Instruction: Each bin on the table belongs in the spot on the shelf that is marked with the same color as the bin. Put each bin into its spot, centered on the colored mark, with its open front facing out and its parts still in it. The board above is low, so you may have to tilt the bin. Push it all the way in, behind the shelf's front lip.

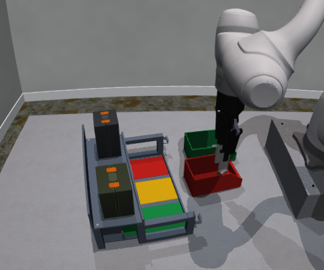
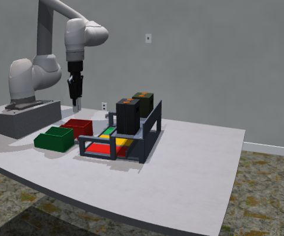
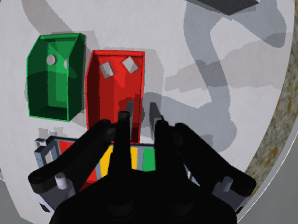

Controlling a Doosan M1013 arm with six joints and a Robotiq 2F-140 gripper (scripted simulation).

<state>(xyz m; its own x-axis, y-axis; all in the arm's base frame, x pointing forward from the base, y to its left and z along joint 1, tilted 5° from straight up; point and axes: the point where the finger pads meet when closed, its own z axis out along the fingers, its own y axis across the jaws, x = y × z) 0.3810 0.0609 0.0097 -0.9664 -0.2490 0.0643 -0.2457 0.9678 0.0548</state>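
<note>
Right now the green bin is 19 cm to the right of my hand and 11 cm below it. The rest, counted from my hand: red bin 11 cm below, 5 cm to the right, 1 cm ahead.
</note>
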